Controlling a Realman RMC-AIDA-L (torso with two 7-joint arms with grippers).
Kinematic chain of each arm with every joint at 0, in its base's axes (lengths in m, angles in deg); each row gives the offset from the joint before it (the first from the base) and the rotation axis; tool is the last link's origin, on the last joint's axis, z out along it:
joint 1: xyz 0 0 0.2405 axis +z
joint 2: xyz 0 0 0 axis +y
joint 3: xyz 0 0 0.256 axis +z
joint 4: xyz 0 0 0 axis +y
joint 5: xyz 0 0 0.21 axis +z
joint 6: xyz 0 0 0 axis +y
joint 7: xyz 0 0 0.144 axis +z
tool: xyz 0 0 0
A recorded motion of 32 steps. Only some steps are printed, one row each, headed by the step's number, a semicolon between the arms.
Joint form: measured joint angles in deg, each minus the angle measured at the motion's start. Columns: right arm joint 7, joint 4, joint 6, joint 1, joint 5, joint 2, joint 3; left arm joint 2, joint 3, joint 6, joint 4, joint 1, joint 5, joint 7.
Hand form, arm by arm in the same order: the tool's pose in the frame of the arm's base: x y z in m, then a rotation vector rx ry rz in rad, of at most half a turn. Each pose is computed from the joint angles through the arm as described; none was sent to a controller.
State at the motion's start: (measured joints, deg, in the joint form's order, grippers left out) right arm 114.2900 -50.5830 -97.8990 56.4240 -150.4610 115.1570 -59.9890; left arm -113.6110 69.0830 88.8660 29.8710 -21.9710 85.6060 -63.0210
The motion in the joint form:
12: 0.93 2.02 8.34 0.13 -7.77 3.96 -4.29; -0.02 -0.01 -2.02 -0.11 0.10 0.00 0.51
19: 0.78 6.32 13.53 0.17 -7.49 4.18 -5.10; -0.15 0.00 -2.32 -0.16 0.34 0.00 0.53
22: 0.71 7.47 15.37 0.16 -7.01 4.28 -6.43; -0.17 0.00 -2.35 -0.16 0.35 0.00 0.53
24: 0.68 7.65 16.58 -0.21 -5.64 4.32 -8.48; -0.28 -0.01 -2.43 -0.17 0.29 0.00 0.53
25: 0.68 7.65 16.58 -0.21 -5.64 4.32 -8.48; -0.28 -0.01 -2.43 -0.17 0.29 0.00 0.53
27: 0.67 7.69 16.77 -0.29 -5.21 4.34 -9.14; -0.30 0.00 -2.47 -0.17 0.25 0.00 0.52
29: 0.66 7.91 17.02 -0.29 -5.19 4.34 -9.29; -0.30 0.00 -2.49 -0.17 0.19 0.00 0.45
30: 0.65 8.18 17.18 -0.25 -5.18 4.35 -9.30; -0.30 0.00 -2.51 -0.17 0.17 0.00 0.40
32: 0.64 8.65 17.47 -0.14 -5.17 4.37 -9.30; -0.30 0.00 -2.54 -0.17 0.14 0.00 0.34
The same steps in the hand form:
12: 0.1622 0.4017 -0.0164 -2.8907 0.3919 -0.7648; -0.2796 0.2859 -0.0199 -2.7809 -0.4081 -0.8096
19: 0.1729 0.4043 -0.0290 -2.8721 0.4031 -0.7573; -0.2809 0.2850 -0.0210 -2.7764 -0.4171 -0.8064
22: 0.1748 0.4046 -0.0344 -2.8675 0.3855 -0.7633; -0.2809 0.2849 -0.0211 -2.7760 -0.4176 -0.8063
24: 0.1746 0.4037 -0.0393 -2.8715 0.3599 -0.7613; -0.2803 0.2852 -0.0218 -2.7756 -0.4176 -0.8077
25: 0.1746 0.4037 -0.0393 -2.8715 0.3599 -0.7613; -0.2803 0.2852 -0.0218 -2.7756 -0.4176 -0.8077
27: 0.1743 0.4030 -0.0409 -2.8752 0.3522 -0.7627; -0.2801 0.2854 -0.0220 -2.7758 -0.4173 -0.8076
29: 0.1750 0.4030 -0.0415 -2.8743 0.3513 -0.7647; -0.2798 0.2857 -0.0220 -2.7760 -0.4177 -0.8078
30: 0.1756 0.4029 -0.0421 -2.8748 0.3533 -0.7656; -0.2798 0.2859 -0.0220 -2.7760 -0.4186 -0.8077
32: 0.1763 0.4028 -0.0432 -2.8753 0.3561 -0.7667; -0.2797 0.2861 -0.0220 -2.7759 -0.4195 -0.8075

